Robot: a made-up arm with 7 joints. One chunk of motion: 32 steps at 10 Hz.
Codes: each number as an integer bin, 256 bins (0 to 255) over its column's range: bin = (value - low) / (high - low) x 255, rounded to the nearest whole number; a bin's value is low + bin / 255 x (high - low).
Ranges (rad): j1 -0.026..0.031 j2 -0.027..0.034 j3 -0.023..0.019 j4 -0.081..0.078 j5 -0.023..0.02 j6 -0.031..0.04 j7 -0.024..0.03
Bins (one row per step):
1: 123 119 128 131 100 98 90
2: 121 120 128 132 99 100 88
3: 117 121 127 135 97 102 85
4: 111 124 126 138 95 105 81
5: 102 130 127 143 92 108 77
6: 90 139 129 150 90 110 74
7: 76 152 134 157 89 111 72
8: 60 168 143 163 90 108 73
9: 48 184 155 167 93 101 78
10: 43 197 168 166 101 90 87
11: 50 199 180 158 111 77 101
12: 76 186 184 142 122 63 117
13: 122 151 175 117 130 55 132
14: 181 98 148 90 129 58 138
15: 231 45 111 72 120 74 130
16: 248 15 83 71 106 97 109
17: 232 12 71 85 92 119 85
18: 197 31 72 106 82 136 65
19: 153 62 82 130 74 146 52
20: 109 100 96 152 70 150 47
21: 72 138 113 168 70 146 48
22: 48 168 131 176 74 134 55
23: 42 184 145 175 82 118 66
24: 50 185 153 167 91 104 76
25: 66 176 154 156 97 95 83
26: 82 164 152 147 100 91 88
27: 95 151 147 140 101 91 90
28: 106 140 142 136 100 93 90
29: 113 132 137 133 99 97 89
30: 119 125 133 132 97 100 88
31: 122 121 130 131 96 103 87
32: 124 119 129 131 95 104 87
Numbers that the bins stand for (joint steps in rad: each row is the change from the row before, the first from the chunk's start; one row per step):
1: 0.00149 0.00147 -0.00192 0.00068 -0.00614 -0.00371 -0.00494
2: 0.00105 0.00171 -0.00192 0.00131 -0.00631 -0.00316 -0.00536
3: 0.00015 0.00195 -0.00208 0.00318 -0.00664 -0.00260 -0.00600
4: -0.00119 0.00266 -0.00225 0.00505 -0.00698 -0.00176 -0.00685
5: -0.00320 0.00410 -0.00208 0.00816 -0.00749 -0.00093 -0.00769
6: -0.00588 0.00625 -0.00175 0.01253 -0.00782 -0.00037 -0.00833
7: -0.00901 0.00936 -0.00093 0.01689 -0.00799 -0.00009 -0.00875
8: -0.01259 0.01319 0.00055 0.02064 -0.00782 -0.00093 -0.00854
9: -0.01527 0.01702 0.00253 0.02313 -0.00732 -0.00288 -0.00748
10: -0.01639 0.02013 0.00467 0.02251 -0.00597 -0.00594 -0.00558
11: -0.01482 0.02060 0.00665 0.01752 -0.00428 -0.00956 -0.00261
12: -0.00901 0.01749 0.00731 0.00754 -0.00243 -0.01346 0.00078
13: 0.00127 0.00912 0.00582 -0.00805 -0.00108 -0.01569 0.00395
14: 0.01446 -0.00356 0.00138 -0.02488 -0.00125 -0.01485 0.00522
15: 0.02564 -0.01624 -0.00472 -0.03611 -0.00276 -0.01040 0.00353
16: 0.02944 -0.02341 -0.00933 -0.03673 -0.00513 -0.00399 -0.00092
17: 0.02586 -0.02413 -0.01131 -0.02800 -0.00749 0.00213 -0.00600
18: 0.01804 -0.01958 -0.01114 -0.01491 -0.00917 0.00687 -0.01024
19: 0.00820 -0.01217 -0.00949 0.00006 -0.01052 0.00965 -0.01299
20: -0.00164 -0.00308 -0.00719 0.01378 -0.01120 0.01076 -0.01405
21: -0.00991 0.00601 -0.00439 0.02375 -0.01120 0.00965 -0.01384
22: -0.01527 0.01319 -0.00142 0.02874 -0.01052 0.00631 -0.01235
23: -0.01661 0.01702 0.00088 0.02812 -0.00917 0.00185 -0.01002
24: -0.01482 0.01725 0.00220 0.02313 -0.00765 -0.00204 -0.00791
25: -0.01125 0.01510 0.00236 0.01627 -0.00664 -0.00455 -0.00642
26: -0.00767 0.01223 0.00204 0.01066 -0.00614 -0.00566 -0.00536
27: -0.00476 0.00912 0.00121 0.00629 -0.00597 -0.00566 -0.00494
28: -0.00231 0.00649 0.00039 0.00380 -0.00614 -0.00511 -0.00494
29: -0.00074 0.00458 -0.00044 0.00193 -0.00631 -0.00399 -0.00515
30: 0.00060 0.00290 -0.00109 0.00131 -0.00664 -0.00316 -0.00536
31: 0.00127 0.00195 -0.00159 0.00068 -0.00681 -0.00232 -0.00558
32: 0.00172 0.00147 -0.00175 0.00068 -0.00698 -0.00204 -0.00558

